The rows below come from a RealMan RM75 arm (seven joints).
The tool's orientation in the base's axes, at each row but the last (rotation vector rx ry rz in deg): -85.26, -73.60, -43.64; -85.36, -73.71, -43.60; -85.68, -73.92, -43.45; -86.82, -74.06, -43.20; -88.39, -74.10, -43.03; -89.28, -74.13, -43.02; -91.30, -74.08, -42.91; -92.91, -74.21, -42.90; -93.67, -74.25, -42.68; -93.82, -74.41, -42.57; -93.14, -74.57, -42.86
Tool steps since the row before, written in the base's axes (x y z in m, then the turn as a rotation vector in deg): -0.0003, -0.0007, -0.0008, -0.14, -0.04, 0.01; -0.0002, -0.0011, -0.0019, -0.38, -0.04, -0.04; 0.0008, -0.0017, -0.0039, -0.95, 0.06, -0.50; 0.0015, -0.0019, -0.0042, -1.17, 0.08, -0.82; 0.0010, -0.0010, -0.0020, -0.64, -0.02, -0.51; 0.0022, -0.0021, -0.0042, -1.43, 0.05, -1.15; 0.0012, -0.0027, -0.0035, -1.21, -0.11, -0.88; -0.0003, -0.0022, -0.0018, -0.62, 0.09, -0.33; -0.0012, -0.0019, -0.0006, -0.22, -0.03, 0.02; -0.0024, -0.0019, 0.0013, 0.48, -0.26, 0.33; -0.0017, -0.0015, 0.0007, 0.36, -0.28, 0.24
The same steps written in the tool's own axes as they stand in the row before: -0.0010, -0.0001, -0.0004, -0.04, -0.14, -0.02; -0.0022, 0.0003, -0.0004, -0.14, -0.36, 0.03; -0.0039, 0.0018, -0.0004, -0.66, -0.77, 0.35; -0.0041, 0.0025, -0.0005, -1.00, -0.90, 0.50; -0.0019, 0.0015, -0.0003, -0.62, -0.47, 0.24; -0.0040, 0.0033, -0.0006, -1.37, -1.06, 0.62; -0.0038, 0.0022, -0.0012, -1.13, -0.92, 0.35; -0.0026, 0.0003, -0.0012, -0.42, -0.51, 0.26; -0.0016, -0.0009, -0.0014, -0.06, -0.22, -0.02; -0.0003, -0.0026, -0.0021, 0.30, 0.38, -0.41; -0.0005, -0.0018, -0.0015, 0.19, 0.29, -0.38
